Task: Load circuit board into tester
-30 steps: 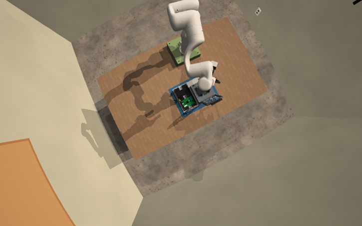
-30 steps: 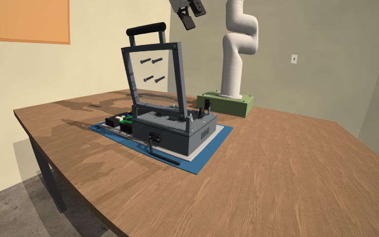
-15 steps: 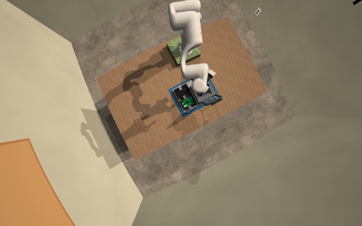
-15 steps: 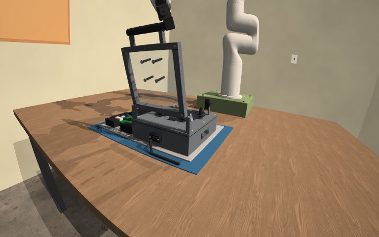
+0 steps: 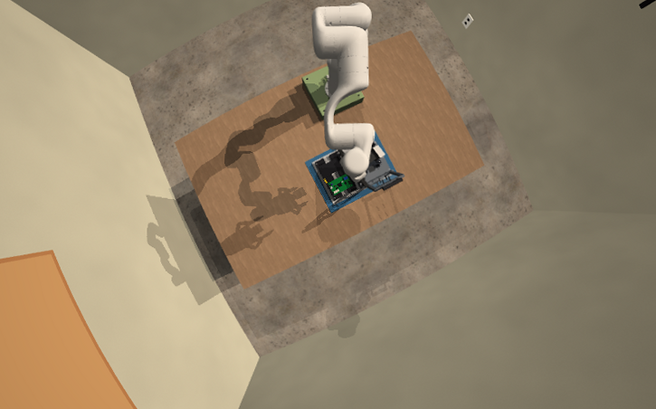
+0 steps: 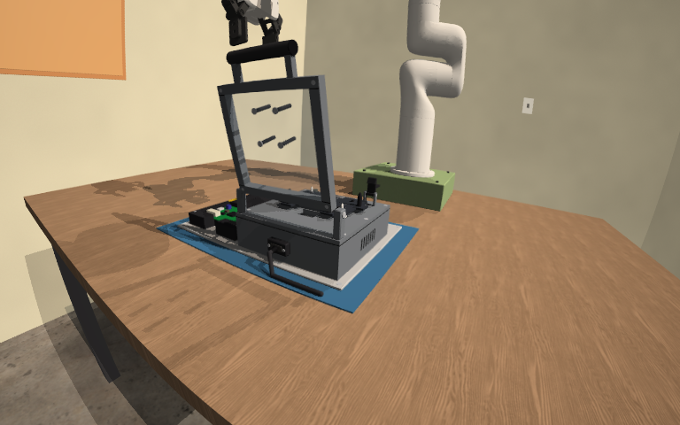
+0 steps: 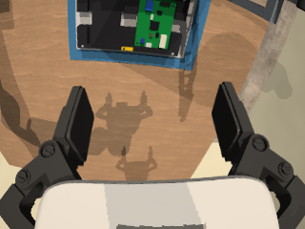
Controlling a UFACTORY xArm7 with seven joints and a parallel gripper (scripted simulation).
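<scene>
The green circuit board lies 20 mm ahead of my hand, 40 mm to the right of it and 300 mm below it. From my hand the other things lie so: latch hook (70 mm behind, 200 mm to the left, 230 mm below); then tester lid (110 mm ahead, 120 mm to the left, 140 mm below).
</scene>
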